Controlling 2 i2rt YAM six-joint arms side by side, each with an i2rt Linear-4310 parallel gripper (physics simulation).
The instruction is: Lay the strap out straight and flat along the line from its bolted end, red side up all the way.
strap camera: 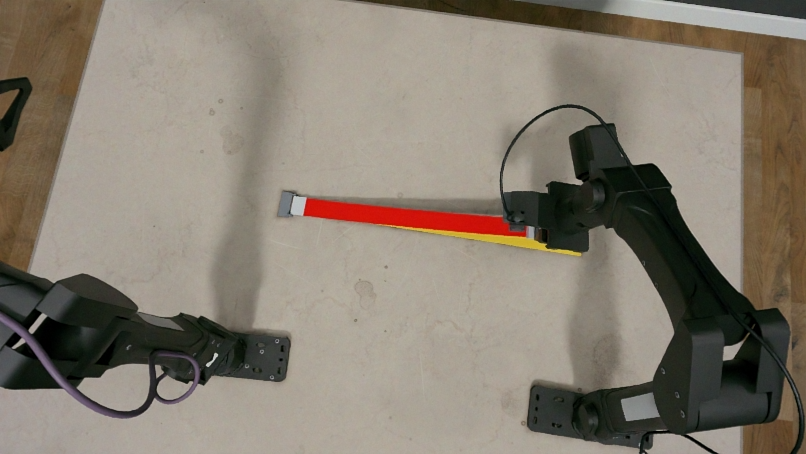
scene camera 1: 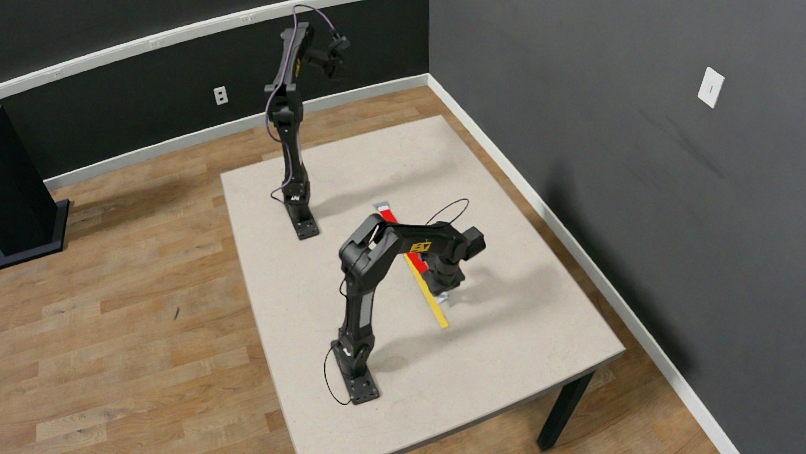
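The strap runs red side up from its grey bolted end to the right gripper. That gripper is shut on the strap's free end; its fingers are mostly hidden by the wrist. A yellow line shows beside and beneath the strap. In the strap camera, the strap's free end lies above the line's far end in the picture, and a shadow along the strap suggests it is raised there. The left gripper is open, high and far from the strap.
Both arms stand on the pale table. The right arm reaches across to the strap and hides part of it in scene camera 1. The left arm stands upright. A dark wall rises beyond the table.
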